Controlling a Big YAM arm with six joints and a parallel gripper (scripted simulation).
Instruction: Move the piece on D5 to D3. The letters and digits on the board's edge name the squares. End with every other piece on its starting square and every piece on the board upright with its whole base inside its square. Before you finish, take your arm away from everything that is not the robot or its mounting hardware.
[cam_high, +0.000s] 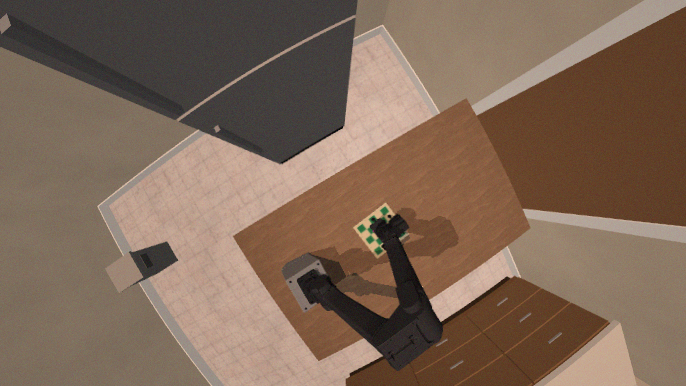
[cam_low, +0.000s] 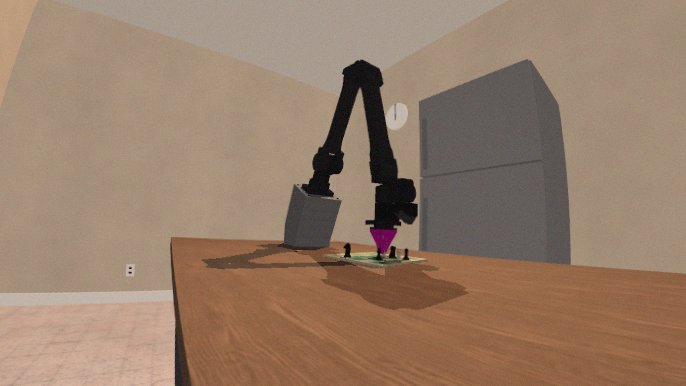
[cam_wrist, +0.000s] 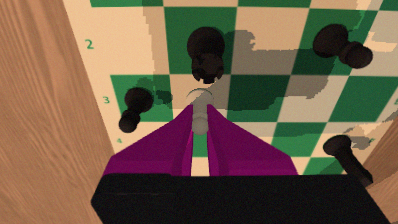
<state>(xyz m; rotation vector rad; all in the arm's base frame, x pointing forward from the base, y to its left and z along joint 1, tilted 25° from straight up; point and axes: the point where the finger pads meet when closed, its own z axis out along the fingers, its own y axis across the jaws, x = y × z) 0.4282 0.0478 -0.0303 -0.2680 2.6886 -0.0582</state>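
My gripper is now 40 mm to the left of the chessboard, 20 mm above it and 10 mm short of it.
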